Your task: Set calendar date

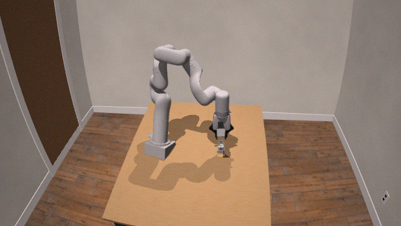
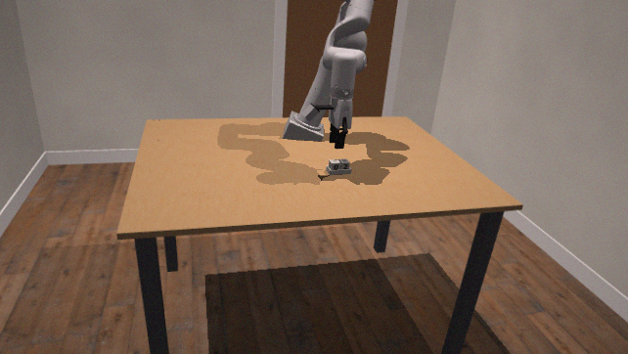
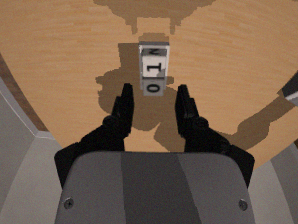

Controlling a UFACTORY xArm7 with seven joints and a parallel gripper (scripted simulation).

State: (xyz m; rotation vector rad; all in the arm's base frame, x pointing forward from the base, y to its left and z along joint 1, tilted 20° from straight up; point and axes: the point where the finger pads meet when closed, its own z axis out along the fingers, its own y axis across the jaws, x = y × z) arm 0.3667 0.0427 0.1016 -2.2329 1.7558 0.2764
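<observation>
The grey calendar tray lies 11 cm below my hand and 2 cm to the left of it.
</observation>
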